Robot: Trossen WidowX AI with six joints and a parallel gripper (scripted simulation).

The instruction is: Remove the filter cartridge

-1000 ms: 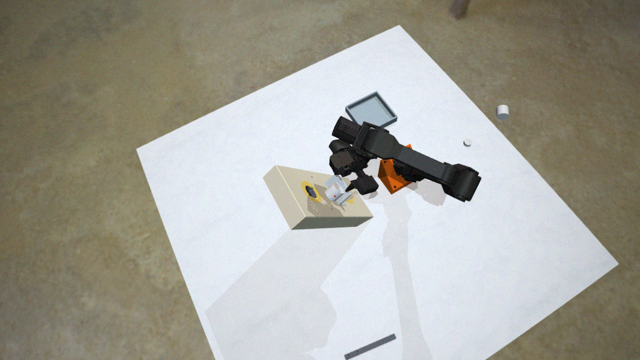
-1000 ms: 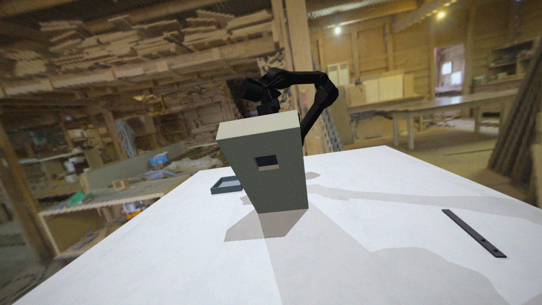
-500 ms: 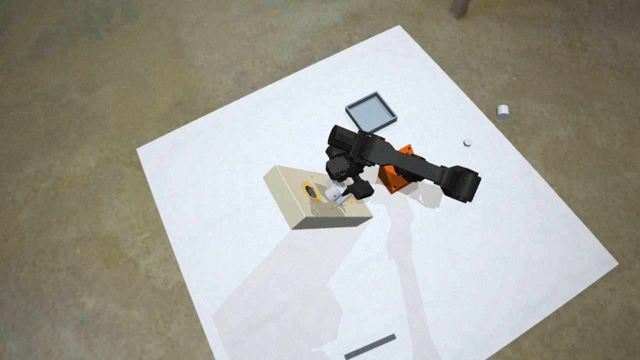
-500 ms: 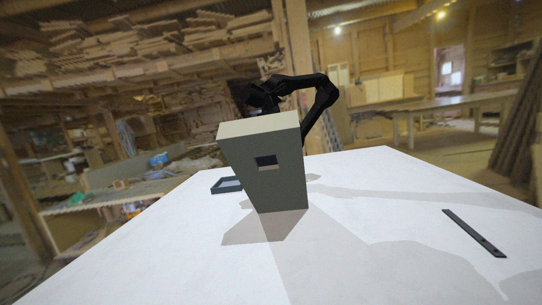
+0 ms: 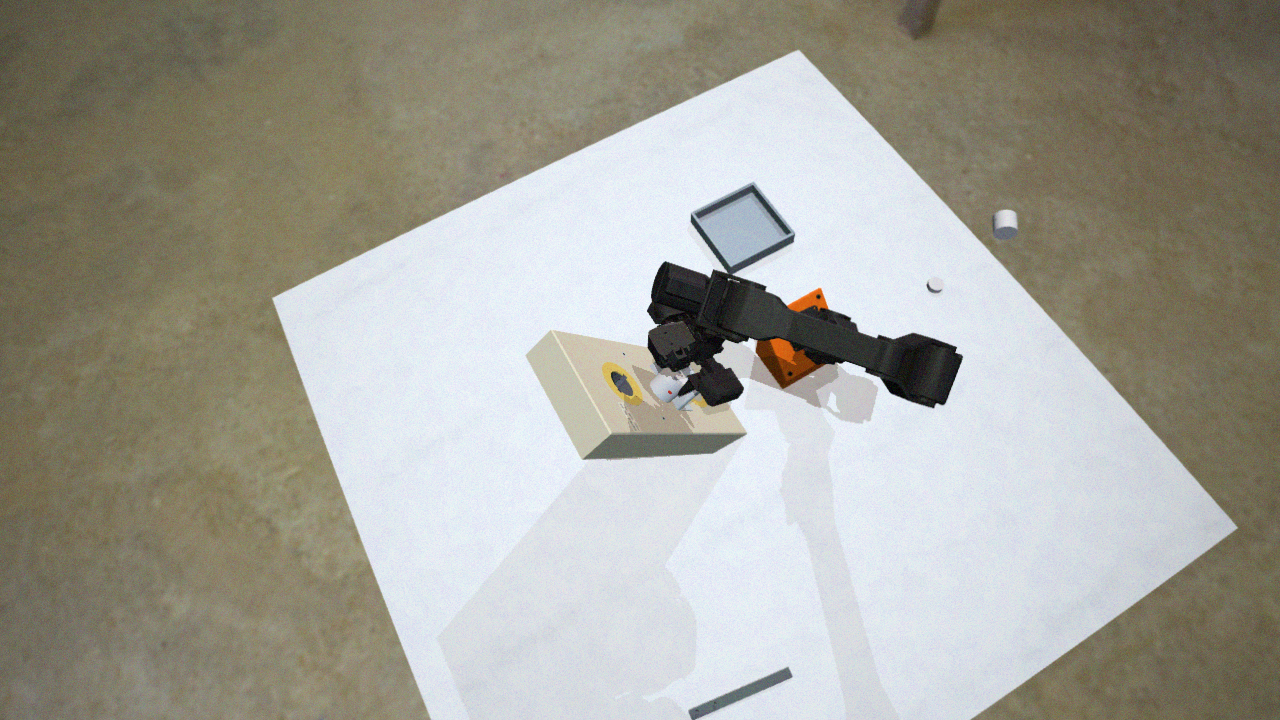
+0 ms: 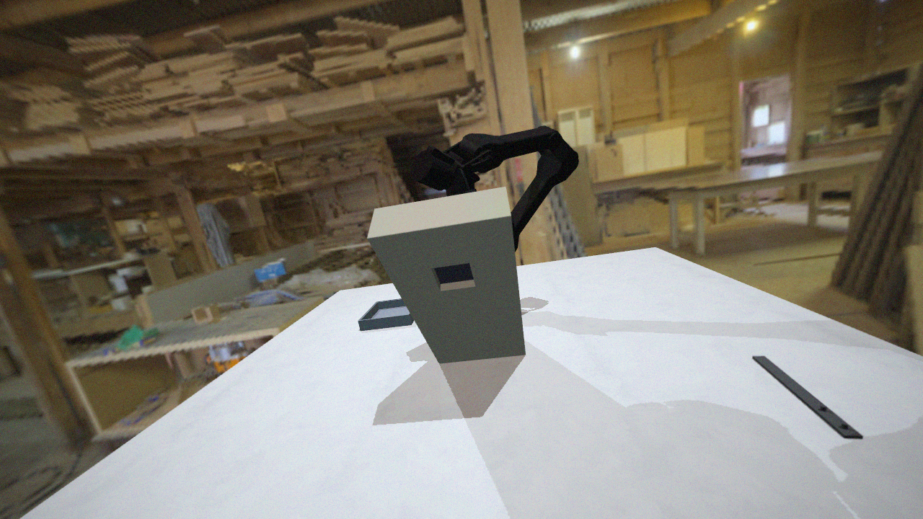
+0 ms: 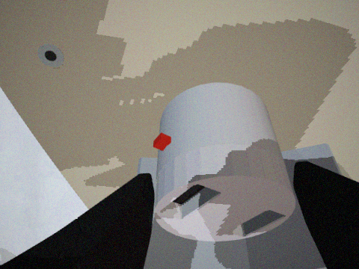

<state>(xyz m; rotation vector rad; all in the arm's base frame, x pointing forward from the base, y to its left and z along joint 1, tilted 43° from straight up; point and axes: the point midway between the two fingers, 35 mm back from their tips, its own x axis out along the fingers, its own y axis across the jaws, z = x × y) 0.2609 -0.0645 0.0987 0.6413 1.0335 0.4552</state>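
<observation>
The beige service panel lies 40 mm ahead of my gripper tip, 20 mm below it and 10 mm to the right of it. The rest, counted from my gripper tip: grey-blue tray (310 mm behind, 300 mm to the right, 180 mm below); small white cylinder (580 mm behind, 190 mm below, 20 mm to the right); round pale filter cartridge (right at my gripper tip).
</observation>
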